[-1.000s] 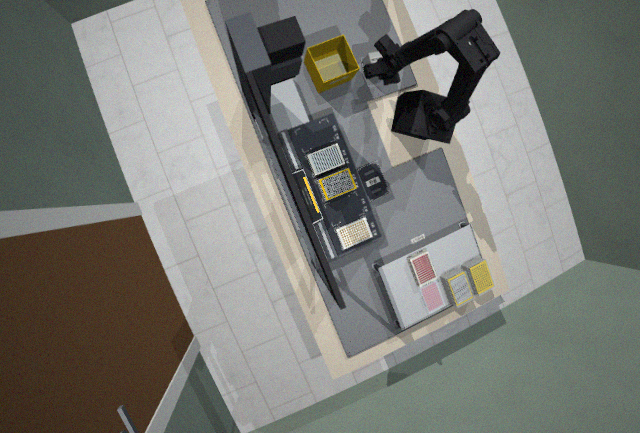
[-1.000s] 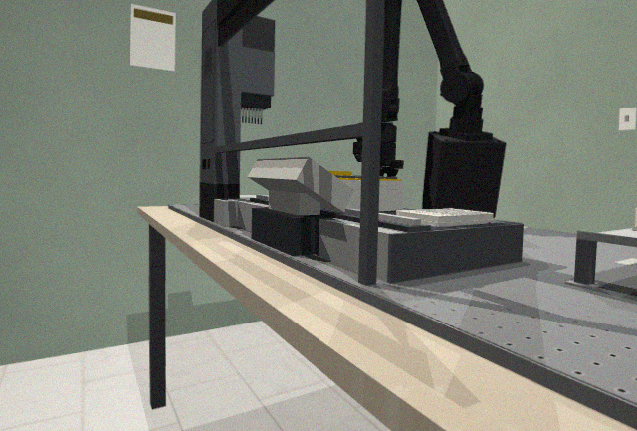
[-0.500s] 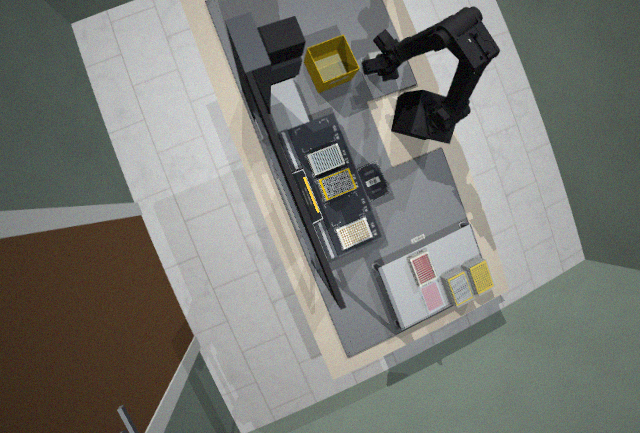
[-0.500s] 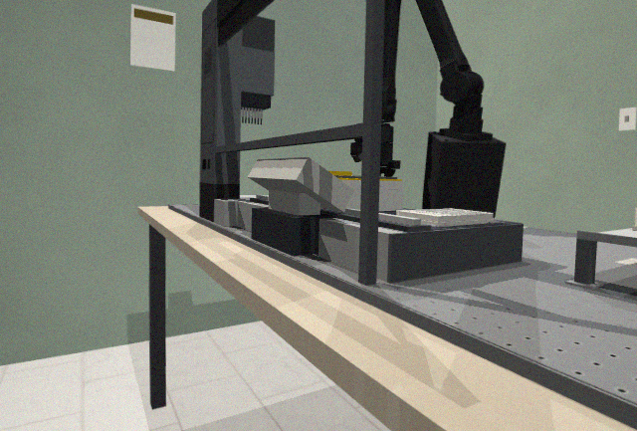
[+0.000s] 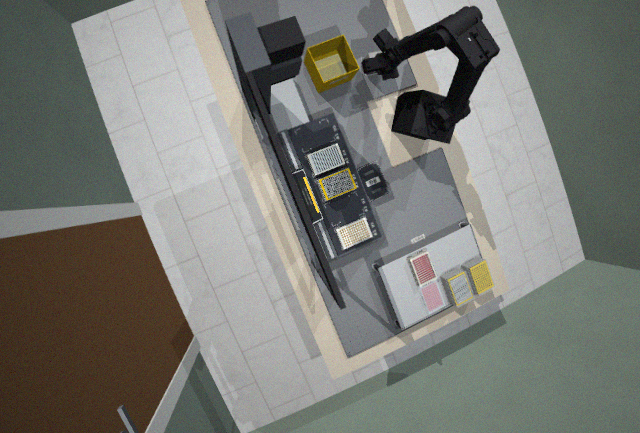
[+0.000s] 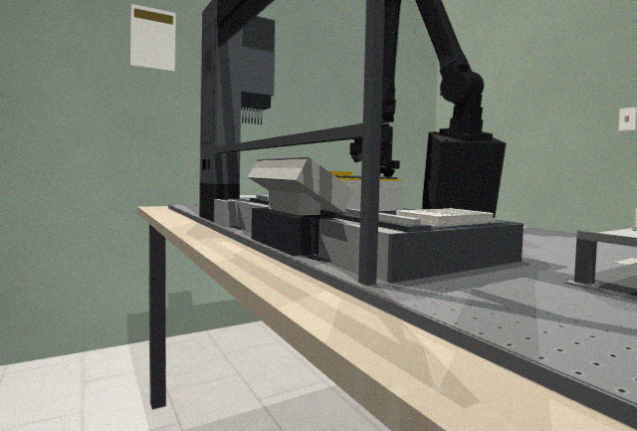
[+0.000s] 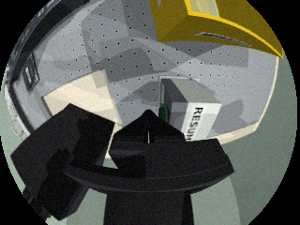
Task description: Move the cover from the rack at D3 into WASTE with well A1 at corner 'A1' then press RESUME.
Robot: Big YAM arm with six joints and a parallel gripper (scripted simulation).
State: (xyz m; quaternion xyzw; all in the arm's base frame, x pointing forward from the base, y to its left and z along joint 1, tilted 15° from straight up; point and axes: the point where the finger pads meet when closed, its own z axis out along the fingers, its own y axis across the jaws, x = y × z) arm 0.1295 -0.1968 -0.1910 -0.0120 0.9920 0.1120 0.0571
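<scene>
Right now the resume box is 4 cm to the right of my hand and 1 cm below it. The rest, counted from my hand: yellow-framed tip rack 27 cm ahead, 39 cm to the left, 2 cm above; then yellow waste bin 19 cm ahead, 7 cm to the right, 4 cm below; then clear cover 19 cm ahead, 7 cm to the right, 6 cm below.
</scene>
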